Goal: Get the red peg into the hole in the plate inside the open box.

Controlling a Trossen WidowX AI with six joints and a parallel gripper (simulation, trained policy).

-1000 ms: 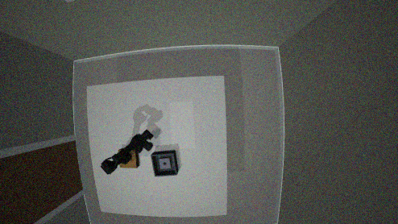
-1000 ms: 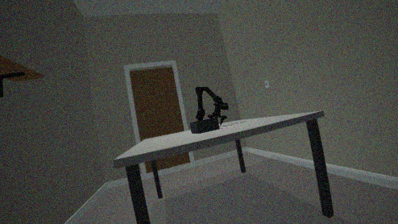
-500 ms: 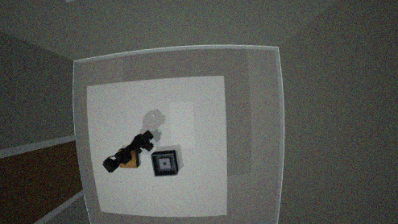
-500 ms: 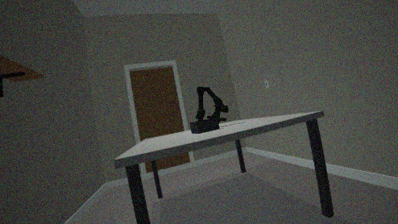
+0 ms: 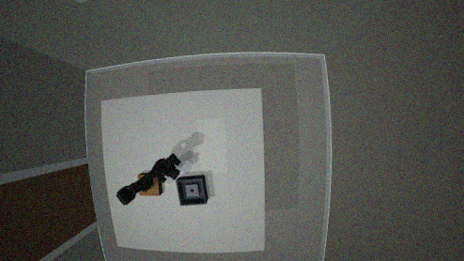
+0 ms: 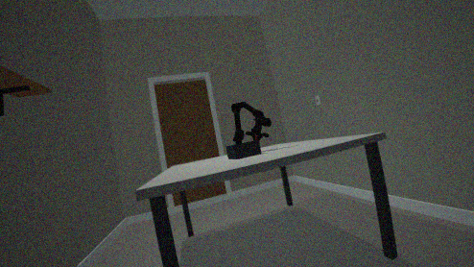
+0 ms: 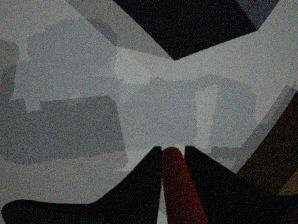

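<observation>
Now: the grey plate 13 cm ahead of my gripper tip, 15 cm to the right of it and 2 cm below it. Also, from my gripper tip: dark box: 13 cm ahead, 15 cm to the right, 4 cm below; then red peg: 1 cm to the left, 3 cm above.
</observation>
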